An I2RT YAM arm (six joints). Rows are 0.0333 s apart.
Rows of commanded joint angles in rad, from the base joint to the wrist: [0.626 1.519 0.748 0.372 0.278 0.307]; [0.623 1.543 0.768 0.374 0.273 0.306]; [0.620 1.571 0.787 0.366 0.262 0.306]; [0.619 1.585 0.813 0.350 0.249 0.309]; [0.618 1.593 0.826 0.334 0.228 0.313]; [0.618 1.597 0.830 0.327 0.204 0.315]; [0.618 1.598 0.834 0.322 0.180 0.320]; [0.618 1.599 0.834 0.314 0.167 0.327]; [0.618 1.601 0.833 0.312 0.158 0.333]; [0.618 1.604 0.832 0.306 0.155 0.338]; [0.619 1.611 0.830 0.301 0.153 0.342]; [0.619 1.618 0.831 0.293 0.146 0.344]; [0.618 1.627 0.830 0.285 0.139 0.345]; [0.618 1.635 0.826 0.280 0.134 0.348]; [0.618 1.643 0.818 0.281 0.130 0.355]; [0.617 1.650 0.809 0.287 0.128 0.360]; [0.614 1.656 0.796 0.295 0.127 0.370]
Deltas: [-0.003 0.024 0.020 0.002 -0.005 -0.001]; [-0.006 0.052 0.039 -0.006 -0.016 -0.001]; [-0.007 0.066 0.065 -0.022 -0.029 0.002]; [-0.008 0.074 0.078 -0.038 -0.050 0.006]; [-0.008 0.078 0.082 -0.045 -0.074 0.008]; [-0.008 0.079 0.086 -0.050 -0.098 0.013]; [-0.008 0.080 0.086 -0.058 -0.111 0.020]; [-0.008 0.082 0.085 -0.060 -0.120 0.026]; [-0.008 0.085 0.084 -0.066 -0.123 0.031]; [-0.007 0.092 0.082 -0.071 -0.125 0.035]; [-0.007 0.099 0.083 -0.079 -0.132 0.037]; [-0.008 0.108 0.082 -0.087 -0.139 0.038]; [-0.008 0.116 0.078 -0.092 -0.144 0.041]; [-0.008 0.124 0.070 -0.091 -0.148 0.048]; [-0.009 0.131 0.061 -0.085 -0.150 0.053]; [-0.012 0.137 0.048 -0.077 -0.151 0.063]
